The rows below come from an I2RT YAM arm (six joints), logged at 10 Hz.
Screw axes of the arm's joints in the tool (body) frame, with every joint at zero. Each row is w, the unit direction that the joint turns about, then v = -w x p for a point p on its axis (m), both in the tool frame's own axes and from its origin. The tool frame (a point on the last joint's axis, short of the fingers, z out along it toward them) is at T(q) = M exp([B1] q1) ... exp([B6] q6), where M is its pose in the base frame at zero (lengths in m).
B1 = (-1, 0, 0, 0, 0.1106, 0)
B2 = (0, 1, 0, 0.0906, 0, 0.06)
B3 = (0, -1, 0, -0.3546, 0, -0.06)
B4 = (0, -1, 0, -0.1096, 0, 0)
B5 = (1, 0, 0, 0, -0.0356, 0)
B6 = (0, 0, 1, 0, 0, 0)
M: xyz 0.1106 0 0.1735 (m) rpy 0 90 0 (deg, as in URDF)
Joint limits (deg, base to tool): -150..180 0..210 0..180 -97..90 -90..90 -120..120
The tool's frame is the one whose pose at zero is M.
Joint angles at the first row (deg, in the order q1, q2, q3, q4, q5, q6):
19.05 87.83 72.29 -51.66 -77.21 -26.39
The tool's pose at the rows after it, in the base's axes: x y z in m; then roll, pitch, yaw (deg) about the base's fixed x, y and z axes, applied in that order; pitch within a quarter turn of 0, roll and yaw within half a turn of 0:
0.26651 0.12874 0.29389 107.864 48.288 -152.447
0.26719 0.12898 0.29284 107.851 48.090 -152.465
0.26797 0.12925 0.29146 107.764 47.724 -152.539
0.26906 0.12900 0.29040 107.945 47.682 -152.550
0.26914 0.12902 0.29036 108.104 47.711 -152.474
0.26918 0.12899 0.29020 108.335 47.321 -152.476
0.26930 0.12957 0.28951 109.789 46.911 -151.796
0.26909 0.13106 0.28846 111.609 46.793 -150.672
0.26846 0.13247 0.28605 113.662 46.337 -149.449
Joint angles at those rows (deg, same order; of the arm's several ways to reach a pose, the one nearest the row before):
19.05 87.86 72.29 -51.66 -77.21 -26.40
19.05 88.07 72.29 -51.63 -77.19 -26.39
19.05 88.36 72.29 -51.68 -77.19 -26.34
18.94 88.58 72.29 -51.55 -77.06 -26.42
18.94 88.57 72.29 -51.50 -76.95 -26.41
18.94 88.58 72.29 -51.53 -76.69 -26.07
19.07 88.58 72.27 -51.42 -75.53 -25.71
19.40 88.57 72.18 -51.18 -74.17 -25.65
19.75 88.57 71.85 -51.00 -72.58 -25.60

